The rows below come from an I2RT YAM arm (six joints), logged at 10 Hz.
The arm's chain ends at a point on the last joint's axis. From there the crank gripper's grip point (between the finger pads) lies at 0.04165 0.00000 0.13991 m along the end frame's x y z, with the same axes.
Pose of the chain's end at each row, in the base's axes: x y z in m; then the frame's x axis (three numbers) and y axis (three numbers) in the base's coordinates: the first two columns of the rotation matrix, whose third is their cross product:
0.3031 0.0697 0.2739 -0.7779 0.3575 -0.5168 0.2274 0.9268 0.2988
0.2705 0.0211 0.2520 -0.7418 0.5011 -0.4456 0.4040 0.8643 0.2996
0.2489 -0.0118 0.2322 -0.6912 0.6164 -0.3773 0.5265 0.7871 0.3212
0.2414 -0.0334 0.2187 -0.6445 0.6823 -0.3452 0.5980 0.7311 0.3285
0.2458 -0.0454 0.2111 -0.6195 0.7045 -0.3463 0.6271 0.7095 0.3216
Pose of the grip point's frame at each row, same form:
0.3527 0.1007 0.1401 -0.7779 0.3575 -0.5168 0.2274 0.9268 0.2988
0.3145 0.0479 0.1154 -0.7418 0.5011 -0.4456 0.4040 0.8643 0.2996
0.2894 0.0171 0.0950 -0.6912 0.6164 -0.3773 0.5265 0.7871 0.3212
0.2812 -0.0042 0.0813 -0.6445 0.6823 -0.3452 0.5980 0.7311 0.3285
0.2861 -0.0186 0.0734 -0.6195 0.7045 -0.3463 0.6271 0.7095 0.3216

